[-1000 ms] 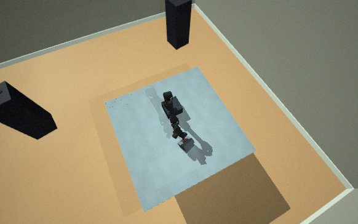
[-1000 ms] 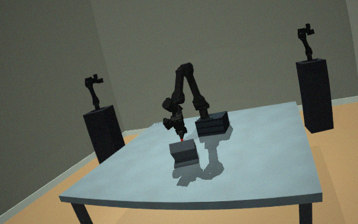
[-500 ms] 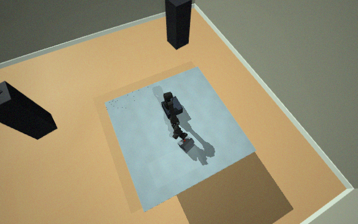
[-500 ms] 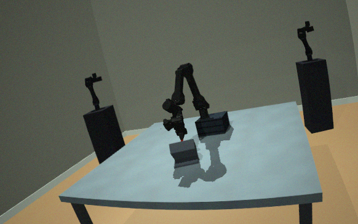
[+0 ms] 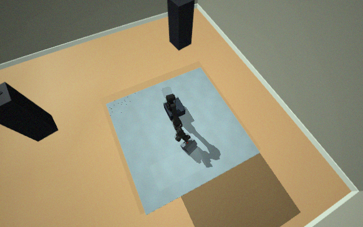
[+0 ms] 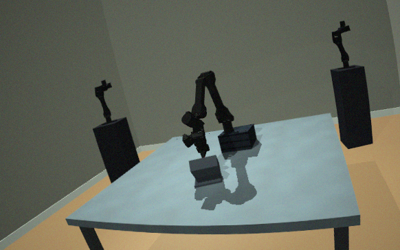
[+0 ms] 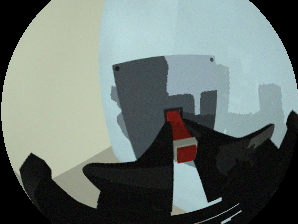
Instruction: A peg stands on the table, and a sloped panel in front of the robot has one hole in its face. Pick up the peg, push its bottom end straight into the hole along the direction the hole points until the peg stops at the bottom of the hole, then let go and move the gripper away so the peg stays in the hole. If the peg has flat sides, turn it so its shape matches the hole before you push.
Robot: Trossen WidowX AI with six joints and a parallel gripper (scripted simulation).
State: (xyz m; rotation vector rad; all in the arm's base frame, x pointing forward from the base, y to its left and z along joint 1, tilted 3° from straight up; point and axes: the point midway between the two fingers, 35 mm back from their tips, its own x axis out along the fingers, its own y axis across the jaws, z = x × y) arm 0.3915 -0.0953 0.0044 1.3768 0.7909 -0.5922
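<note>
Now: the red peg 10 mm behind my gripper tip and 10 mm above it. The rest, counted from my gripper tip: grey sloped panel block (30 mm ahead, 10 mm to the left, 40 mm below).
</note>
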